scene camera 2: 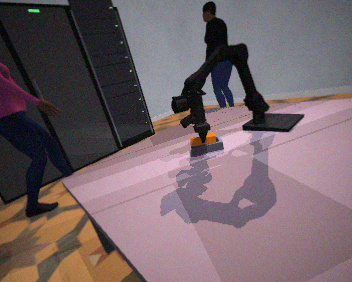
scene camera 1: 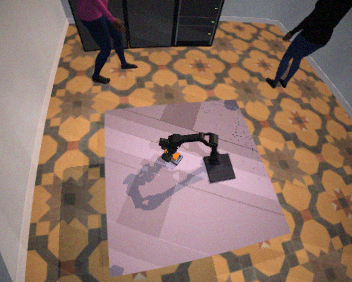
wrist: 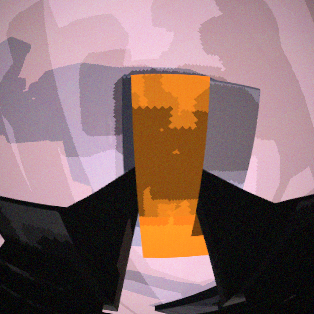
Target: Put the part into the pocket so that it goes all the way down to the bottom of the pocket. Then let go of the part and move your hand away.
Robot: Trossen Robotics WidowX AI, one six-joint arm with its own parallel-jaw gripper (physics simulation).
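Places are measured from the arm's base along level axes (x up, y back, z right), in centimetres.
Pixels of known places: gripper, between the fingertips: [scene camera 2: 203, 141] [scene camera 1: 170, 155] [wrist: 165, 173]; arm's base, origin of its link: [scene camera 2: 259, 121] [scene camera 1: 213, 161].
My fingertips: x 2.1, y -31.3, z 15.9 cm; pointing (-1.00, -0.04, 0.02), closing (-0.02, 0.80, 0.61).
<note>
Ahead of a thing's pixels: the offset from my fingertips to its top centre. Level surfaces: height alone.
The orange part @(dy +1.3, dx +2.6, dz +0.9 cm) [scene camera 1: 177, 157] [scene camera 2: 196, 142] [wrist: 170, 135] is an elongated block. My gripper [scene camera 1: 171, 154] [scene camera 2: 203, 140] [wrist: 165, 173] is shut on it, with one finger on each long side. The grey pocket block @(dy +2.1, dx -0.9, dz +0.0 cm) [scene camera 2: 208, 148] [wrist: 232, 130] is on the table under the part. In the wrist view a wide grey strip of it shows right of the part and a thin dark strip at the left. In scene camera 2 the part's upper portion stands above the block's rim. The part's lower end is hidden, so I cannot tell whether it is inside the pocket.
The arm's black base plate [scene camera 1: 220, 168] [scene camera 2: 273, 122] is on the pink table top @(dx -4.5 cm) [scene camera 1: 200, 235] [scene camera 2: 300, 210]. Arm shadows fall across the table. Two people stand beyond the table, one in pink [scene camera 1: 95, 10] [scene camera 2: 12, 95] and one in black [scene camera 1: 322, 22] [scene camera 2: 216, 37], near dark cabinets [scene camera 1: 150, 22] [scene camera 2: 45, 75].
</note>
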